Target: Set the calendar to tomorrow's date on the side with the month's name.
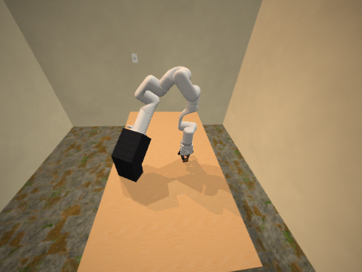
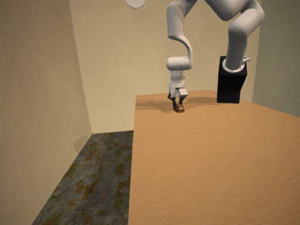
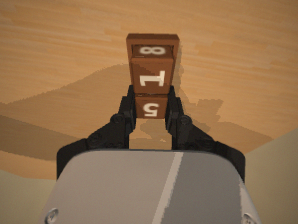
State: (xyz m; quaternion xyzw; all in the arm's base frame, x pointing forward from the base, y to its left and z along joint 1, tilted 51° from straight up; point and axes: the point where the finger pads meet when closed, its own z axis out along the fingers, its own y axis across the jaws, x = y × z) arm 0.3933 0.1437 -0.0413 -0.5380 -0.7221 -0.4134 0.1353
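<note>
My gripper is now 10 mm above the brown digit cube.
</note>
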